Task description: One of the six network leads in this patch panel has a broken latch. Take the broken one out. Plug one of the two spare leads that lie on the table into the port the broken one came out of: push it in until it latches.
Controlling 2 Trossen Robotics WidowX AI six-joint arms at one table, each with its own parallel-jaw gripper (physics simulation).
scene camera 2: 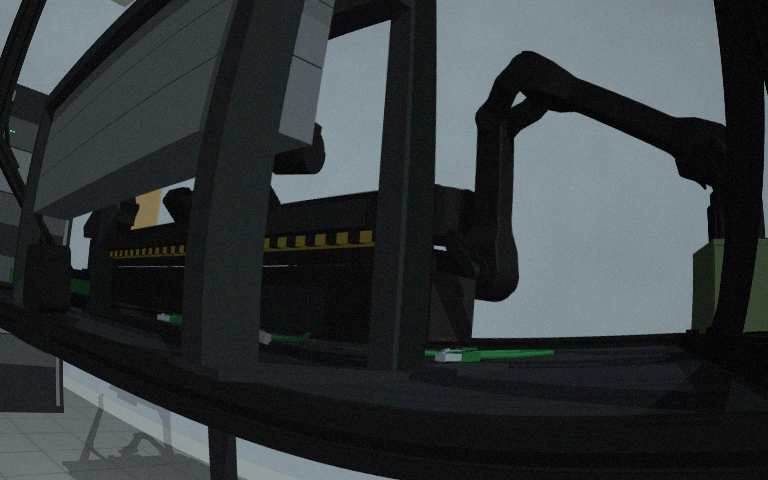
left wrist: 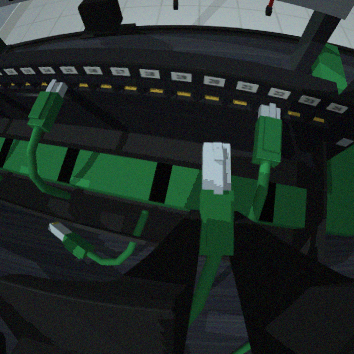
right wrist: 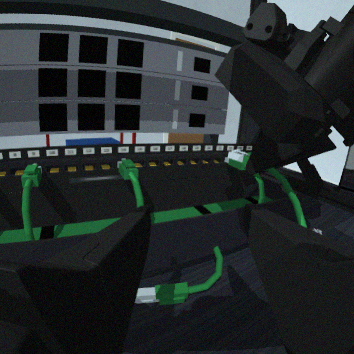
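My left gripper is shut on a green lead with a clear plug. The plug points toward the patch panel and is apart from it. I cannot tell its latch's state. Green leads sit in the panel in the left wrist view; leads also sit there in the right wrist view. A loose lead lies on the table. My right gripper is open and empty, above and behind that lead. Another lead lies on the table.
A green bar with black bands runs below the ports. Grey rack units hang above the panel. Dark posts stand in front in scene camera 2. A green box stands at the right.
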